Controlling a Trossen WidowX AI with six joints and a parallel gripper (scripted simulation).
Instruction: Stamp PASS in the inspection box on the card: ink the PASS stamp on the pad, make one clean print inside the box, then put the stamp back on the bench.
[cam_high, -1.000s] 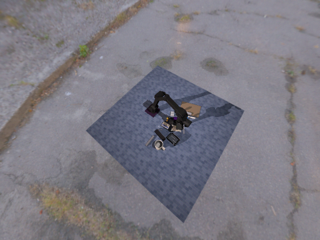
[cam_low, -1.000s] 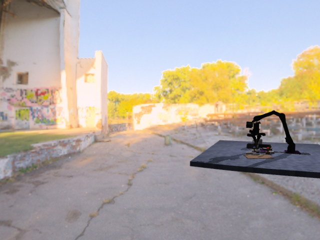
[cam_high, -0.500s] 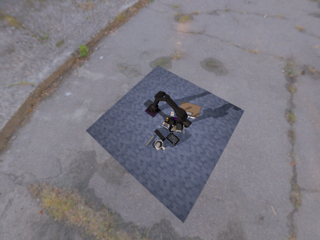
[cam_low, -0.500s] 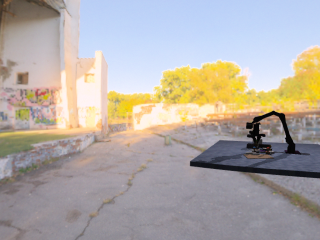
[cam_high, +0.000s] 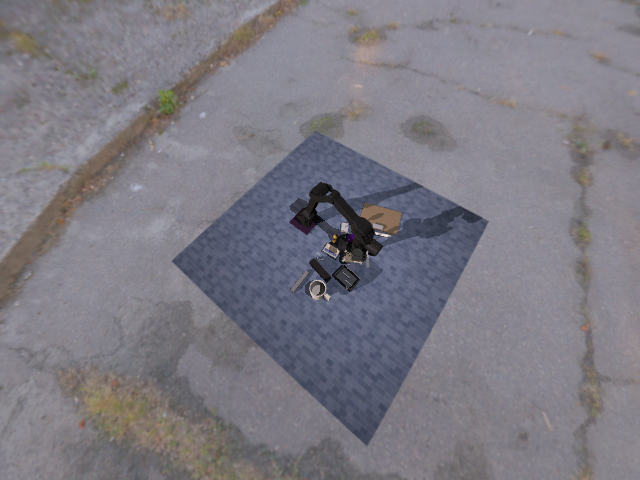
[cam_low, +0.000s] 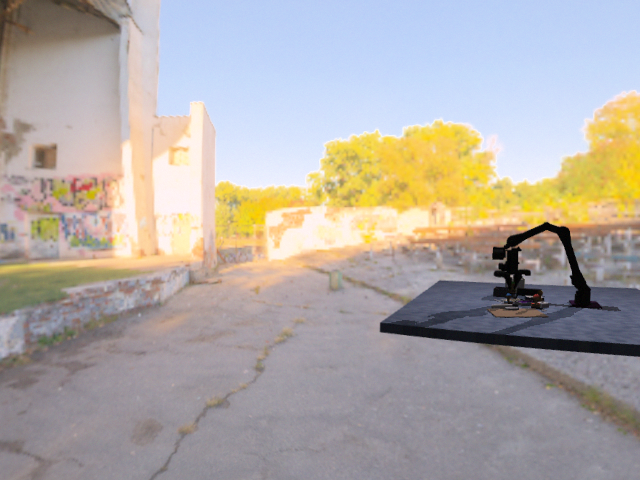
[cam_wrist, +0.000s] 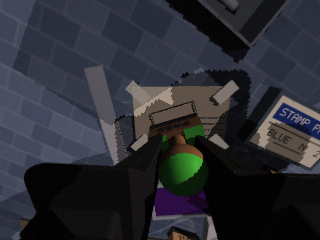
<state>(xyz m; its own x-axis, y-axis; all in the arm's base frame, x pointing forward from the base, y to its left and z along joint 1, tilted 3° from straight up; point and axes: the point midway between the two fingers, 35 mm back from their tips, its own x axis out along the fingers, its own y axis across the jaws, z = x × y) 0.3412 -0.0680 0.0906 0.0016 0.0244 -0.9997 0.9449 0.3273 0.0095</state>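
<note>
The cream card is 6 cm below my gripper tip and 1 cm behind it. The rest, counted from my gripper tip: grey strip 6 cm below, 5 cm to the left, 5 cm ahead; then dark tray 13 cm to the right, 5 cm below, 2 cm ahead; then ink pad 10 cm to the left, 5 cm below, 5 cm behind.
</note>
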